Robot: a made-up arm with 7 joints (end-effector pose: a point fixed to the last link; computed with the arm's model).
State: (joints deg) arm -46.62 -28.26 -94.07 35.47 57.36 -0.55 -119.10
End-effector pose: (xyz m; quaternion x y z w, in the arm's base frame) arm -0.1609 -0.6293 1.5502 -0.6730 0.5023 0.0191 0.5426
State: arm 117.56 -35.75 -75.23 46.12 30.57 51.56 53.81
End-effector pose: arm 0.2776 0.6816 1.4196 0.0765 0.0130 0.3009 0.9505
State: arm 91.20 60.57 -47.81 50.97 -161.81 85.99 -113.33
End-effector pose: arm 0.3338 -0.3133 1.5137 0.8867 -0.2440 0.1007 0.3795
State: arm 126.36 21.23 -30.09 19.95 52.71 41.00 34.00
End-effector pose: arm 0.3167 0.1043 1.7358 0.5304 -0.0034 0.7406 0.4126
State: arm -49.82 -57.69 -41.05 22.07 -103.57 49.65 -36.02
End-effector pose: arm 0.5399 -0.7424 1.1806 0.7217 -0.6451 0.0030 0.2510
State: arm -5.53 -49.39 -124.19 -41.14 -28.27 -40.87 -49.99
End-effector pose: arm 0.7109 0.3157 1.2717 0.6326 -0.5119 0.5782 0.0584
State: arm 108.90 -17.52 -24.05 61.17 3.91 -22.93 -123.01
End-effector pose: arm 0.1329 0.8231 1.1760 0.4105 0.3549 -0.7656 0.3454
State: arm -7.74 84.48 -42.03 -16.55 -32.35 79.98 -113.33
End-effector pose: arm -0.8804 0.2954 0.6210 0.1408 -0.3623 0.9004 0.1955
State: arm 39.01 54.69 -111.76 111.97 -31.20 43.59 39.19
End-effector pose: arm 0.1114 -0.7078 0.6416 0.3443 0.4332 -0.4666 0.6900
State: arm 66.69 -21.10 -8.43 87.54 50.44 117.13 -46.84
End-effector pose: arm 0.5080 0.4346 0.9431 -0.2273 -0.2926 0.1638 0.9143
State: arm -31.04 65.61 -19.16 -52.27 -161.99 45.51 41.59
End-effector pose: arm -0.5961 0.6791 0.6750 -0.4418 0.1059 0.7115 0.5361
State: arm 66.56 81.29 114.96 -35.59 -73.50 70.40 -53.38
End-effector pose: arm 0.2330 -0.8582 1.0601 0.6155 -0.6591 -0.2460 0.3553
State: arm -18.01 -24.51 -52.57 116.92 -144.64 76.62 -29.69
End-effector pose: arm 0.3116 -0.5026 0.6286 0.7135 -0.3898 -0.5819 0.0218
